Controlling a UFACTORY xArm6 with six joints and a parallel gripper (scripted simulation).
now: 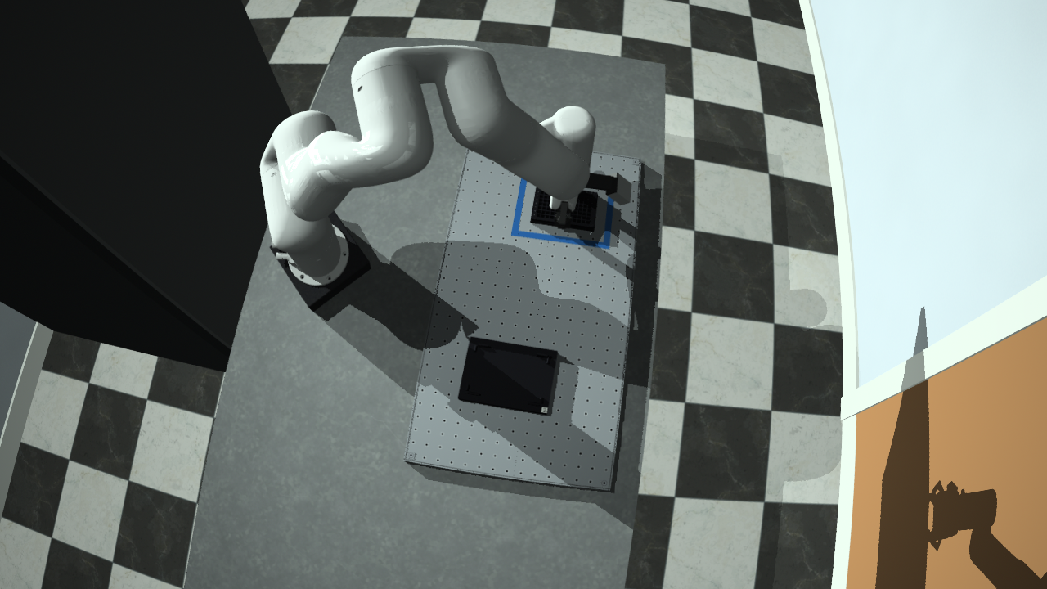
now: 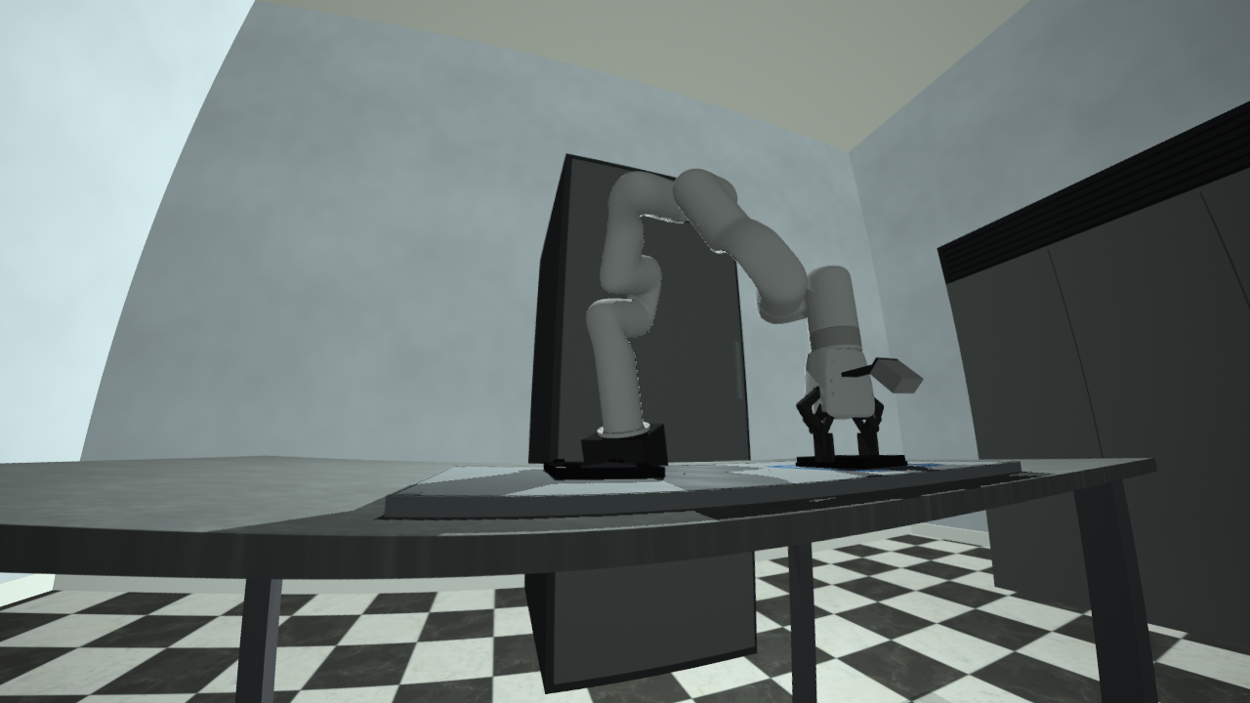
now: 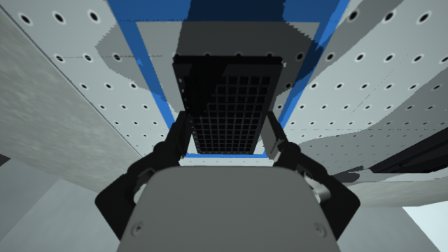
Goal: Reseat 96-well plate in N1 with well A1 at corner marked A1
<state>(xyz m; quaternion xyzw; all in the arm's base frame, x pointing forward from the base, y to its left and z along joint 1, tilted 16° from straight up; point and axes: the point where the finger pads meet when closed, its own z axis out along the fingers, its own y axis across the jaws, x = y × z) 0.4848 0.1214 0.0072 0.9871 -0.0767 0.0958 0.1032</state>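
Right now the black plate nest N1 is 12 cm behind my hand, 34 cm to the right of it and 1 cm below it. Also, from my hand: black 96-well plate: 1 cm below; small white A1 mark: 6 cm behind, 41 cm to the right, 1 cm below.
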